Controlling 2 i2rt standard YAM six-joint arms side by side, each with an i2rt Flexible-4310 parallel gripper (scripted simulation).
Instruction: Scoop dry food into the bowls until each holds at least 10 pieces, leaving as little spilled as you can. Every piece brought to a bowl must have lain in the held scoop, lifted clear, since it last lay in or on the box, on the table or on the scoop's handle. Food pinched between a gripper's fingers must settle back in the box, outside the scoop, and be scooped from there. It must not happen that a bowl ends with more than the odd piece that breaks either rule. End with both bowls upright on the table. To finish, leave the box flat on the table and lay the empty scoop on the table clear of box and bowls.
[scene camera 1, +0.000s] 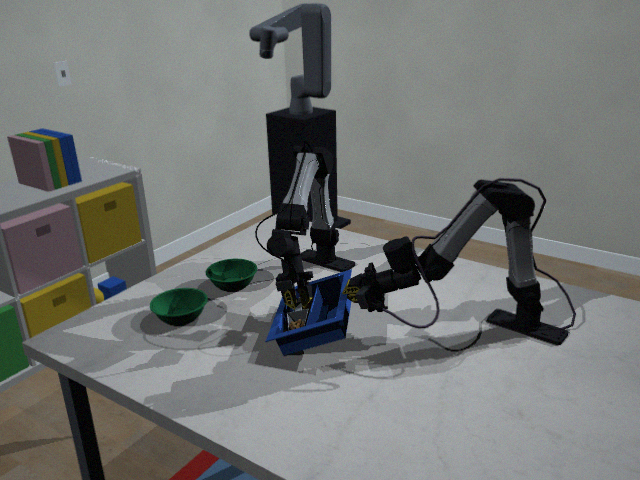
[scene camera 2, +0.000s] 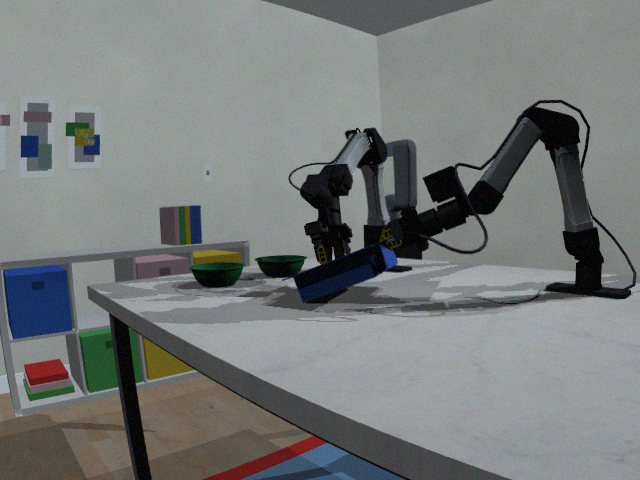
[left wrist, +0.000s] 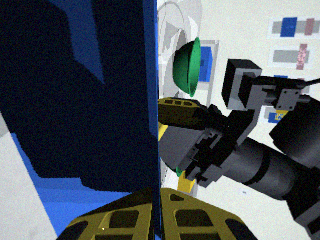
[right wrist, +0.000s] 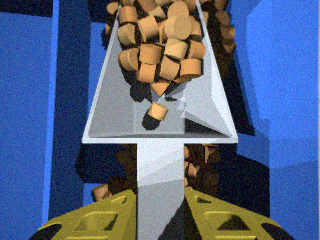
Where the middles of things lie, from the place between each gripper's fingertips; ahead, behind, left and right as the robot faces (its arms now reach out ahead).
The blue box (scene camera 1: 329, 301) is 50 mm to the left of my right hand and 10 mm above it. Round my right hand: grey scoop (right wrist: 199, 112) (30 mm to the left, 30 mm ahead, 10 mm below).
My left gripper (scene camera 1: 343, 293) is now 7 cm to the left of the blue box, 5 cm short of it and 5 cm above it. From my left hand the other things lie so: grey scoop: 10 cm to the right, 8 cm ahead, 7 cm below.
